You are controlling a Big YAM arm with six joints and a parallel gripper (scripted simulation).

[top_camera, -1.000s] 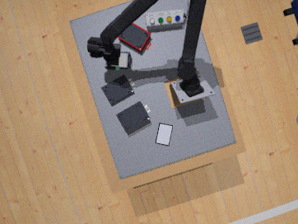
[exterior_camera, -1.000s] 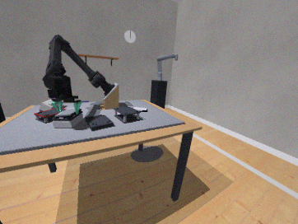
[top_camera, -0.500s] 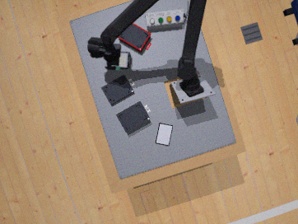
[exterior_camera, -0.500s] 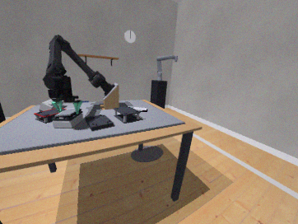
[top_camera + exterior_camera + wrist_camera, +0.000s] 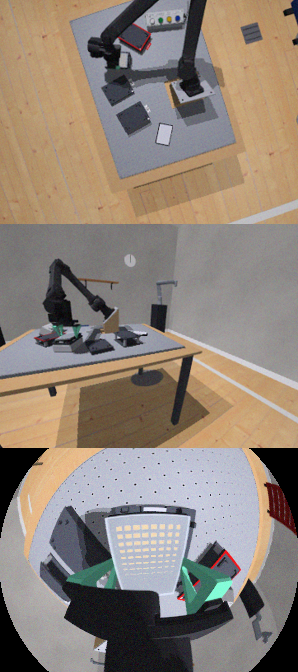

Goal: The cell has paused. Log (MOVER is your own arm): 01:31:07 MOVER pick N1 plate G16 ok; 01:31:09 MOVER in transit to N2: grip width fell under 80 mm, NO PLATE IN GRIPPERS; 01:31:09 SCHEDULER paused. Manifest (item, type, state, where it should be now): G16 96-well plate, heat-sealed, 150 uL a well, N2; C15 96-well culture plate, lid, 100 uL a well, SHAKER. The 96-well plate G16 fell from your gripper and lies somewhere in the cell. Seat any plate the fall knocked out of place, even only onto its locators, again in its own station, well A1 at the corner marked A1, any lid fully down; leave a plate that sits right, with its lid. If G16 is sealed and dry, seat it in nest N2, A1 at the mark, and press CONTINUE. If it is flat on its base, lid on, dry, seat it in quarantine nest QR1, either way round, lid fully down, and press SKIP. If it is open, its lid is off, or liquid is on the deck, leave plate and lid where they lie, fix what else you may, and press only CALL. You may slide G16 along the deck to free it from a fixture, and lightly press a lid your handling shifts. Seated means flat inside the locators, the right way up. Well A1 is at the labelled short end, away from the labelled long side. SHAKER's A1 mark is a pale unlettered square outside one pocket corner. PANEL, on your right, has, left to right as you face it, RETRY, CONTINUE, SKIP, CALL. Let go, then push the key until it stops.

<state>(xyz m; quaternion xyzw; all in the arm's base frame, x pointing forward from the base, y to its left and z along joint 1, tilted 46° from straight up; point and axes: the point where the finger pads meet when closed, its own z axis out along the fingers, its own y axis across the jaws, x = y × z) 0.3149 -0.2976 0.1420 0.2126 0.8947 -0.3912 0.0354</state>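
My hand is right at the lidded plate. Round my hand: red-framed nest (15 cm behind, 11 cm to the right, 3 cm below); plate G16 (51 cm to the left, 11 cm behind, 6 cm below).
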